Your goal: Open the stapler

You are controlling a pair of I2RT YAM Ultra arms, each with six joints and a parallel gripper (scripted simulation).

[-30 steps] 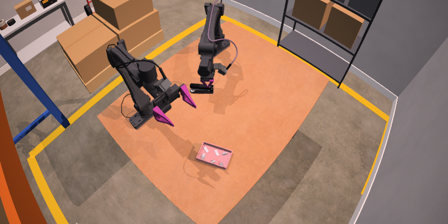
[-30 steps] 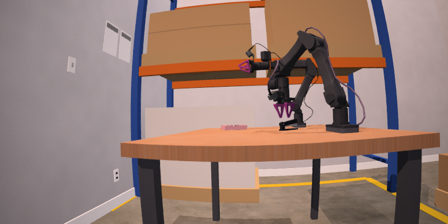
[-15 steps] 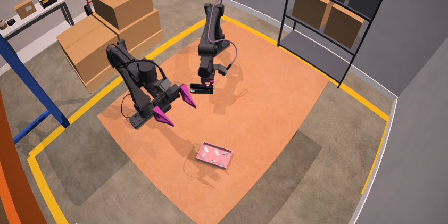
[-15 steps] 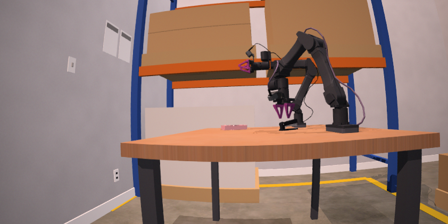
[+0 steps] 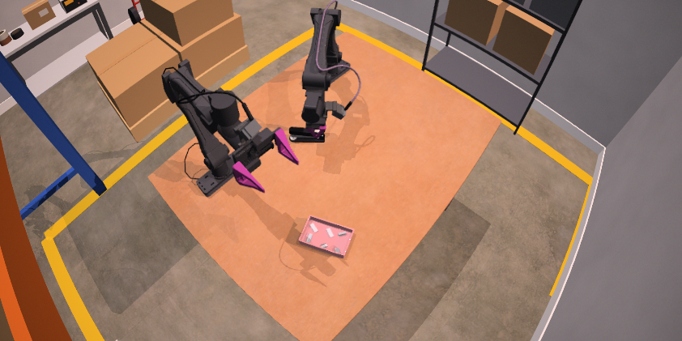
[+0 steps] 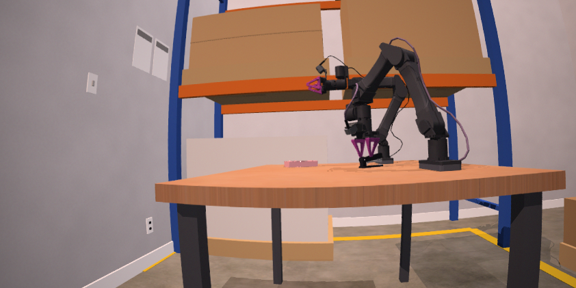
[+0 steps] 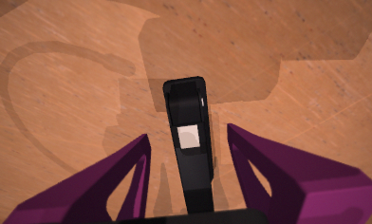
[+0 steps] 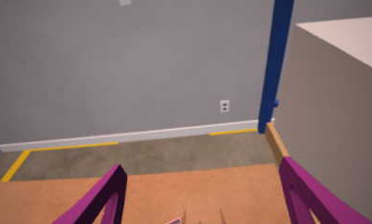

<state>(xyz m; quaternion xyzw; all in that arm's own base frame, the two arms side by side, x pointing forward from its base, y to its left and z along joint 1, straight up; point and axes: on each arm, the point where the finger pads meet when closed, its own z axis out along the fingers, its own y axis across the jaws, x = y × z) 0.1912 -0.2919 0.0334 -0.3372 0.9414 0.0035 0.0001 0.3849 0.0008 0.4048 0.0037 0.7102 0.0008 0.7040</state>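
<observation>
Right now the black stapler is 3 cm behind my left hand, 2 cm to the right of it and 2 cm below it. Round my left hand: pink tray 29 cm to the right, 26 cm ahead, 4 cm below.
</observation>
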